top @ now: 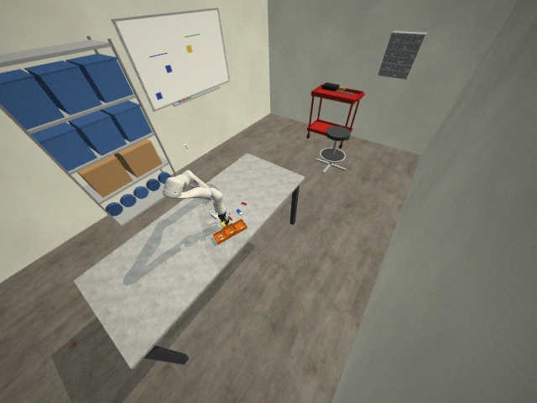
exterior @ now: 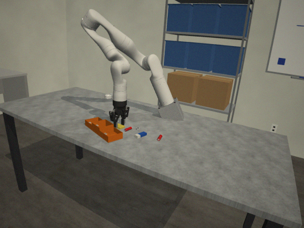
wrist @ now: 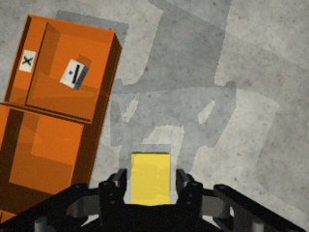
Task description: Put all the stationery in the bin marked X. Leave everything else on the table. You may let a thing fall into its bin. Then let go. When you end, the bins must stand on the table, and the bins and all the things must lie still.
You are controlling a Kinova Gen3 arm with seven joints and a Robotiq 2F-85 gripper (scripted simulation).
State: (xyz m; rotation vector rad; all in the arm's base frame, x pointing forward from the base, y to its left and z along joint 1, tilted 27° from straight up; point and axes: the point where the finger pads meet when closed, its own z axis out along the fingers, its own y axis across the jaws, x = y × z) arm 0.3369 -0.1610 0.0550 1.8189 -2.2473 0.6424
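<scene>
The grey sharpener-like piece is 120 mm to the right of my hand, 50 mm ahead of it and 10 mm below it. The rest, counted from my hand: orange bins 90 mm ahead, 50 mm to the right; nut 100 mm to the left, 30 mm behind, 20 mm below; yellow block 20 mm below.
</scene>
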